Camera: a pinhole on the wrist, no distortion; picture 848 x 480 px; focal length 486.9 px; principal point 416.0 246.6 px. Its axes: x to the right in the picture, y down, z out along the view. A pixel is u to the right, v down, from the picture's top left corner.
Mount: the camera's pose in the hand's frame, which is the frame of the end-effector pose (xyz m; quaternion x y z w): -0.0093 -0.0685 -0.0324 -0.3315 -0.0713 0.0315 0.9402
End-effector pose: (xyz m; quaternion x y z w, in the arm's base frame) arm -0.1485 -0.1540 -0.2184 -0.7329 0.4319 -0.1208 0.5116
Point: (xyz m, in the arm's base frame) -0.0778 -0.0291 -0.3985
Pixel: 500 223
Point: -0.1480 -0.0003 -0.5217
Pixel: 461 337
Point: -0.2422 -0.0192 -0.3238
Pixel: 226 429
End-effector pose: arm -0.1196 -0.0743 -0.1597 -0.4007 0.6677 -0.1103 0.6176
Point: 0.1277 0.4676 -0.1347
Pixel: 196 219
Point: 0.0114 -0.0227 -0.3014
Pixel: 687 210
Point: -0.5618 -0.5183 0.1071
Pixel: behind the camera
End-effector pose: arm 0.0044 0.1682 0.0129 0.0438 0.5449 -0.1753 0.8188
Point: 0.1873 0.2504 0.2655
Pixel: 241 202
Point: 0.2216 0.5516 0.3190
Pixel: 224 443
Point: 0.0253 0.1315 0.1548
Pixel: 70 32
